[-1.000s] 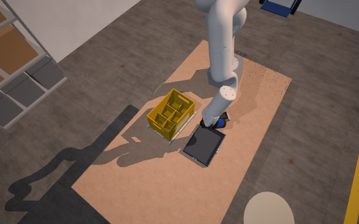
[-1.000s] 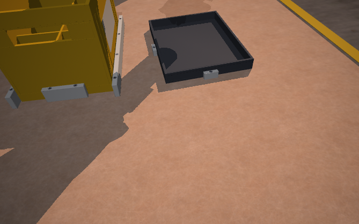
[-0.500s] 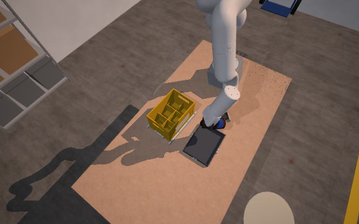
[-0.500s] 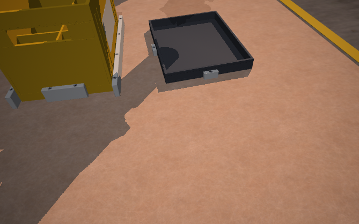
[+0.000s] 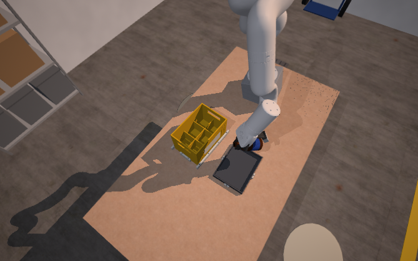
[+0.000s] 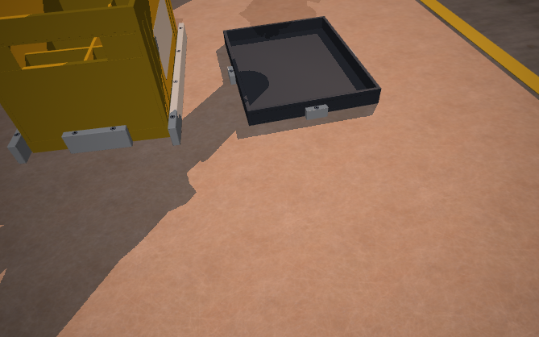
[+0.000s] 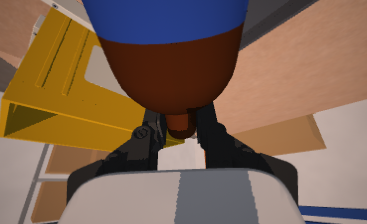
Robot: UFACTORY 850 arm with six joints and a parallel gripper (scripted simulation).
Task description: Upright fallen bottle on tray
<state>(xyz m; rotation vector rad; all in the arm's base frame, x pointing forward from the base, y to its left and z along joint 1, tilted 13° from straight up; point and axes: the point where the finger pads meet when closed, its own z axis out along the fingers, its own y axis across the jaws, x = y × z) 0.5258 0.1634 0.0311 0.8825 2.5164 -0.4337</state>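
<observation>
My hand is 40 mm past the brown bottle, 30 mm to the right of it and 20 mm above it. From my hand the other things lie so: dark tray (30 mm ahead, 50 mm to the left, 190 mm below); yellow crate (20 mm ahead, 230 mm to the right, 120 mm below).
</observation>
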